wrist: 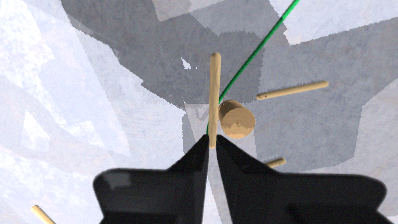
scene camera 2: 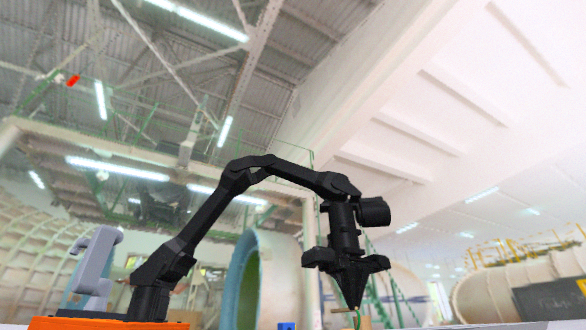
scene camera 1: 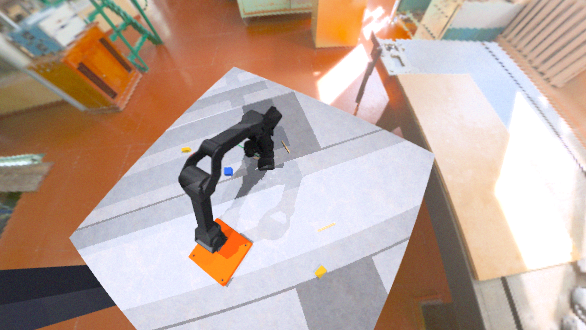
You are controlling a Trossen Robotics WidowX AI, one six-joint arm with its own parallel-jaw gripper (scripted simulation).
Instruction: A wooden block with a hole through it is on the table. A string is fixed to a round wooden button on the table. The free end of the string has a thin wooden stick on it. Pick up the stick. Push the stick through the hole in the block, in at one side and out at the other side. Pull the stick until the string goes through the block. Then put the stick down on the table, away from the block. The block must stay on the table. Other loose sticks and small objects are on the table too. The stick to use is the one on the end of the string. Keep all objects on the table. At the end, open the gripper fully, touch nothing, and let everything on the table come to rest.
Labels:
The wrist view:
my gripper: 212,138
thin wooden stick: 215,61
tan wooden block: 236,121
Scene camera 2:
my gripper: 354,310

